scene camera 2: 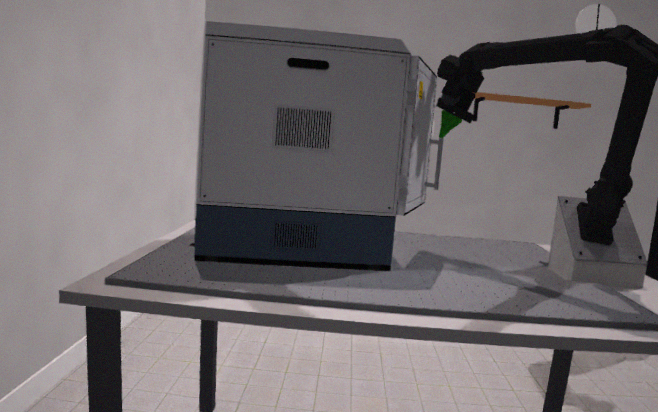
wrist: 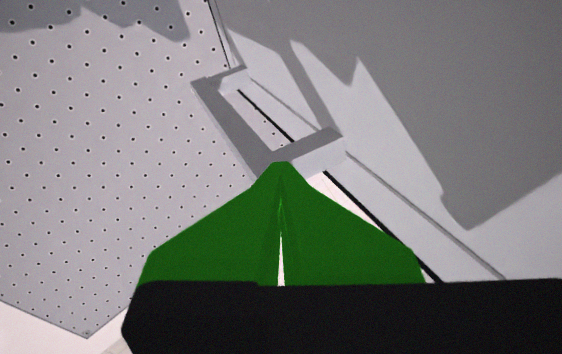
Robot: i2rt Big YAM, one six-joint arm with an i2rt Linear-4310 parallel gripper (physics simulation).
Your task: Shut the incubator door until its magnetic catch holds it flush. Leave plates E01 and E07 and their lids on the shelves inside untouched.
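Where they show: gripper, fingertip midpoint: (scene camera 2: pixel 440 137) (wrist: pixel 280 176); arm's base, origin of the base link: (scene camera 2: pixel 593 224).
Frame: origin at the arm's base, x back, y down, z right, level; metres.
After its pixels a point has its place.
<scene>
The grey incubator (scene camera 2: pixel 240 165) @(y -0.095, x -0.917, z -0.248 m) stands on the bench with its side panel toward scene camera 2. Its door (scene camera 2: pixel 419 145) @(y -0.172, x -0.502, z -0.052 m) (wrist: pixel 480 125) @(y -0.256, x -0.472, z 0.072 m) stands ajar at the right side, seen at a steep angle, with a gap behind its hinge edge not clearly visible. The bar handle (scene camera 2: pixel 439 165) @(y -0.119, x -0.428, z 0.095 m) (wrist: pixel 220 120) @(y -0.131, x -0.427, z 0.094 m) sticks out from the door face. My gripper (scene camera 2: pixel 441 136) @(y -0.199, x -0.433, z 0.095 m) (wrist: pixel 280 176) @(y -0.199, x -0.433, z 0.095 m) is shut and empty, its green fingertips together, at the upper end of the handle; whether they touch it is unclear. Plates E01 and E07 and their lids do not show in either view.
The incubator stands on a perforated board (scene camera 2: pixel 480 295) @(y 0.136, x -0.357, z -0.307 m) (wrist: pixel 100 200) @(y 0.136, x -0.233, z 0.210 m) on the table (scene camera 2: pixel 300 317) @(y 0.151, x -0.716, z -0.508 m). The arm's pedestal (scene camera 2: pixel 562 235) @(y 0.037, x -0.082, z 0.000 m) is at the right. An orange shelf (scene camera 2: pixel 535 101) with black brackets is on the wall behind the arm. A wall rises at the left.
</scene>
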